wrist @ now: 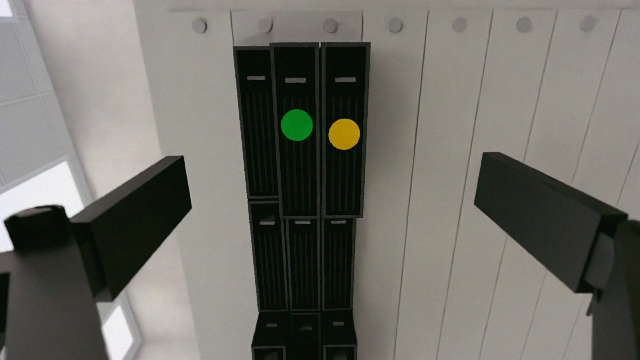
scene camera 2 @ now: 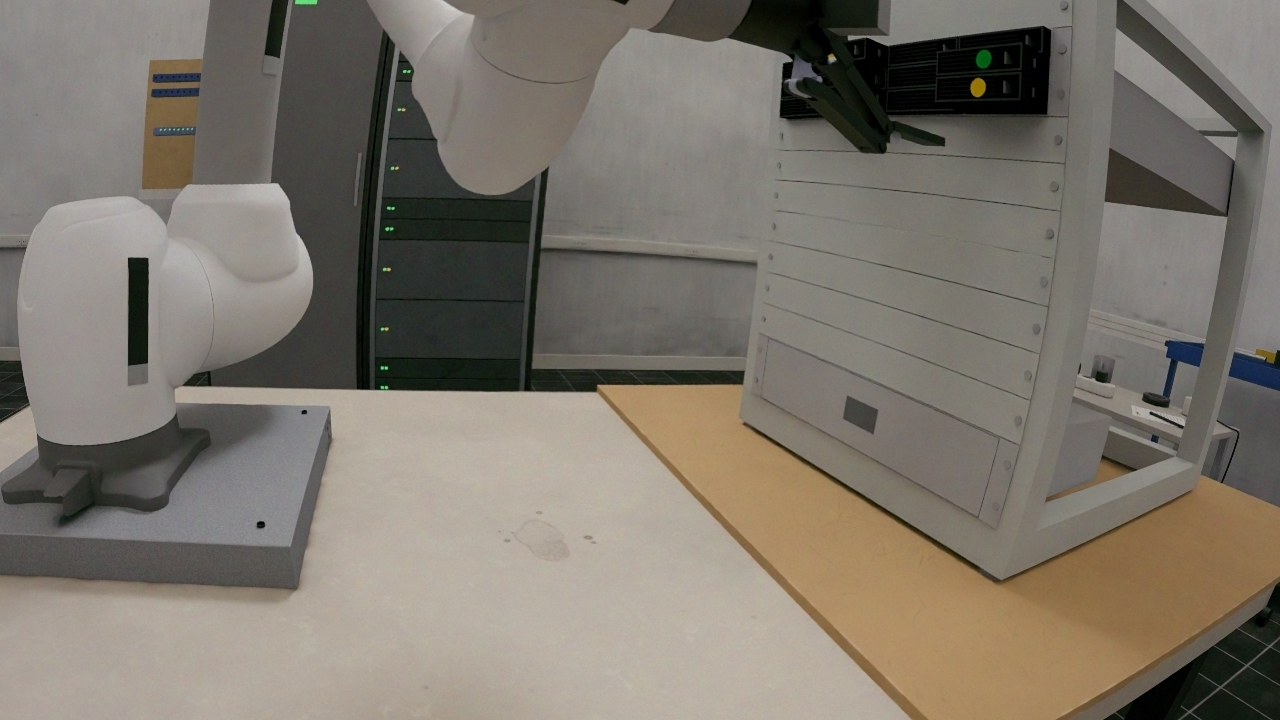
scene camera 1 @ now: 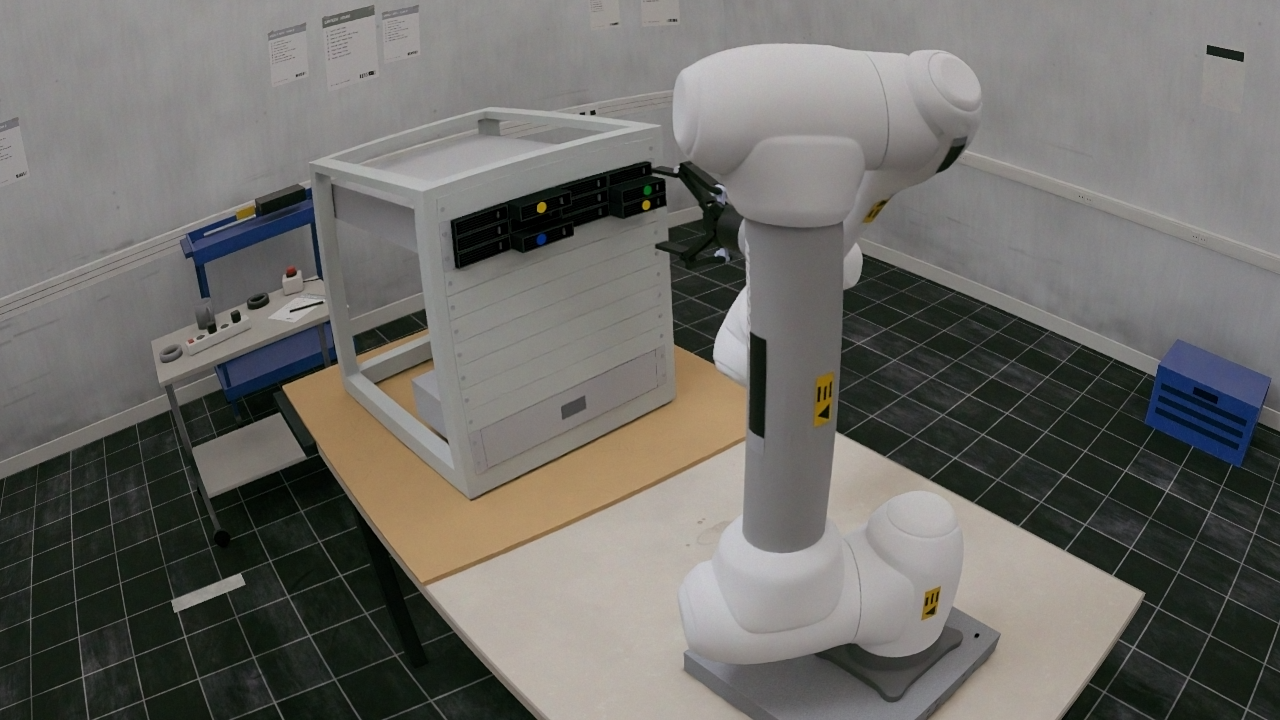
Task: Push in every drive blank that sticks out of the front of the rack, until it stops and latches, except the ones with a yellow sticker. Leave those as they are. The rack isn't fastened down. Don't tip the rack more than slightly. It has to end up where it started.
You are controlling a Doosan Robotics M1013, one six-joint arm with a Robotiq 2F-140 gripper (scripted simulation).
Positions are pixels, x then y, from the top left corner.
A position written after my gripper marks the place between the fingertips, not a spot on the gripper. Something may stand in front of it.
Scene:
My gripper shows in the wrist view (333, 180), in scene camera 2 (938, 65) and in scene camera 1 (658, 206). A yellow-sticker blank shows in the wrist view, in scene camera 2 (991, 93) and in scene camera 1. The same spot on the yellow-sticker blank: (scene camera 1: 624, 211) is (wrist: 341, 212).

